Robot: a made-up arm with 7 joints. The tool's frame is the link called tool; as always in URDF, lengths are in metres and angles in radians.
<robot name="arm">
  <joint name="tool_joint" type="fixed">
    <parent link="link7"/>
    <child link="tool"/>
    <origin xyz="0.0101 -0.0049 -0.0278" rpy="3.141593 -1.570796 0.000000"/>
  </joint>
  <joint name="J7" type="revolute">
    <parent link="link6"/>
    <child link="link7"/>
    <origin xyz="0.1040 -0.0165 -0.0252" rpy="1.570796 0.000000 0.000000"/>
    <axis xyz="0 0 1"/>
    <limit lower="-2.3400" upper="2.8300"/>
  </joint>
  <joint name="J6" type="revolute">
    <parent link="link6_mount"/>
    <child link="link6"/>
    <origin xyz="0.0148 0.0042 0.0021" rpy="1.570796 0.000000 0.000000"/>
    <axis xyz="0 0 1"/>
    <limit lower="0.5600" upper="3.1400"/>
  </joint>
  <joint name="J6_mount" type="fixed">
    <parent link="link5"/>
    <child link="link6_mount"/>
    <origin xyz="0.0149 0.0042 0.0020"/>
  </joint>
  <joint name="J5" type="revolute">
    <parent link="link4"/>
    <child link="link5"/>
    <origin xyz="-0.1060 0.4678 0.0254" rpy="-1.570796 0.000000 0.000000"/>
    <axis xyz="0 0 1"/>
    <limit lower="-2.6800" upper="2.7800"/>
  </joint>
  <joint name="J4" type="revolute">
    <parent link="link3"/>
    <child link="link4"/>
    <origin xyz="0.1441 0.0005 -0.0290" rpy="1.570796 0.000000 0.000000"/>
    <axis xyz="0 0 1"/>
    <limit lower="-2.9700" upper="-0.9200"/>
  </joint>
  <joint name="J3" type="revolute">
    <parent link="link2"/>
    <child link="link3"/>
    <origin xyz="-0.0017 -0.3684 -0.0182" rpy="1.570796 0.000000 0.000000"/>
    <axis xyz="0 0 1"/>
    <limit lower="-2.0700" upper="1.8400"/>
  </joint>
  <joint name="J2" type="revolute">
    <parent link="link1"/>
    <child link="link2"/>
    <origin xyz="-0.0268 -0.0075 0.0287" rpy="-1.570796 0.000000 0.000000"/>
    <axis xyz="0 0 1"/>
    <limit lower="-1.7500" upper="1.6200"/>
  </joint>
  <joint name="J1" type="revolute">
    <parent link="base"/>
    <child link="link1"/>
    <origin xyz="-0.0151 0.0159 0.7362"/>
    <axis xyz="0 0 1"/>
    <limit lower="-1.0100" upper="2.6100"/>
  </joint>
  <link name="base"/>
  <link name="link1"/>
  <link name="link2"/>
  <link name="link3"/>
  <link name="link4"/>
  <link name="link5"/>
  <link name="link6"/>
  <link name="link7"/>
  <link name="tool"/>
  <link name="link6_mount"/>
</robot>
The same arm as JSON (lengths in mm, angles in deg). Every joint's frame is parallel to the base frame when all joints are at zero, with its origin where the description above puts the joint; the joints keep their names.
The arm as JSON. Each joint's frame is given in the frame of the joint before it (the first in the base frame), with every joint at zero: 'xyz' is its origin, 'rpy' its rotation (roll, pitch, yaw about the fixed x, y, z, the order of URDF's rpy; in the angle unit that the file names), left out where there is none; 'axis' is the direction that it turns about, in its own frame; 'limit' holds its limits. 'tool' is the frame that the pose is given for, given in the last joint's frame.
{"units": {"length": "mm", "angle": "deg"}, "joints": [
  {"name": "J1", "type": "revolute", "origin": {"xyz": [-15.1, 15.9, 736.2]}, "axis": [0.0, 0.0, 1.0], "limit": {"lower": -57.87, "upper": 149.54}},
  {"name": "J2", "type": "revolute", "origin": {"xyz": [-26.8, -7.5, 28.7]}, "axis": [0.0, 1.0, 0.0], "limit": {"lower": -100.27, "upper": 92.82}},
  {"name": "J3", "type": "revolute", "origin": {"xyz": [-1.7, -18.2, 368.4]}, "axis": [0.0, 0.0, 1.0], "limit": {"lower": -118.6, "upper": 105.42}},
  {"name": "J4", "type": "revolute", "origin": {"xyz": [144.1, 0.5, -29.0]}, "axis": [0.0, -1.0, 0.0], "limit": {"lower": -170.17, "upper": -52.71}},
  {"name": "J5", "type": "revolute", "origin": {"xyz": [-106.0, -25.4, 467.8]}, "axis": [0.0, 0.0, 1.0], "limit": {"lower": -153.55, "upper": 159.28}},
  {"name": "J6", "type": "revolute", "origin": {"xyz": [29.7, 8.4, 4.1]}, "axis": [0.0, -1.0, 0.0], "limit": {"lower": 32.09, "upper": 179.91}},
  {"name": "J7", "type": "revolute", "origin": {"xyz": [104.0, 25.2, -16.5]}, "axis": [0.0, 0.0, -1.0], "limit": {"lower": -134.07, "upper": 162.15}}
], "tool": {"origin": {"xyz": [10.1, 4.9, 27.8], "rpy": [0.0, 90.0, 0.0]}}}

